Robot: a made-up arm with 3 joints. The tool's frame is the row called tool.
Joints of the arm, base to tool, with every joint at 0 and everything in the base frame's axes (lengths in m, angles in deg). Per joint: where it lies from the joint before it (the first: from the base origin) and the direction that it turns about. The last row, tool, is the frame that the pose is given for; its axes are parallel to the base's.
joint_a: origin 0 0 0.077 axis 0 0 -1
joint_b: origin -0.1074 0.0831 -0.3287 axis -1 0 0
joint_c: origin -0.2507 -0.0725 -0.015 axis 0 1 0
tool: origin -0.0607 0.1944 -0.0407
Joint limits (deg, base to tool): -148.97..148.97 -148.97..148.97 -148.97..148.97
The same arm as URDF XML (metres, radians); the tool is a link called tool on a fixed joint. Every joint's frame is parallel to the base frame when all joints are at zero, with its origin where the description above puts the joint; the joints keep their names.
<robot name="arm">
<link name="base"/>
<link name="link1"/>
<link name="link2"/>
<link name="link3"/>
<link name="tool"/>
<joint name="joint_a" type="revolute"><parent link="base"/><child link="link1"/><origin xyz="0.0000 0.0000 0.0770" rpy="0.0000 0.0000 0.0000"/><axis xyz="0 0 -1"/><limit lower="-2.6000" upper="2.6000"/></joint>
<joint name="joint_b" type="revolute"><parent link="link1"/><child link="link2"/><origin xyz="-0.1074 0.0831 -0.3287" rpy="0.0000 0.0000 0.0000"/><axis xyz="-1 0 0"/><limit lower="-2.6000" upper="2.6000"/></joint>
<joint name="joint_c" type="revolute"><parent link="link2"/><child link="link3"/><origin xyz="-0.2507 -0.0725 -0.0150" rpy="0.0000 0.0000 0.0000"/><axis xyz="0 1 0"/><limit lower="-2.6000" upper="2.6000"/></joint>
<joint name="tool_joint" type="fixed"><parent link="link3"/><child link="tool"/><origin xyz="-0.0607 0.1944 -0.0407" rpy="0.0000 0.0000 0.0000"/></joint>
</robot>

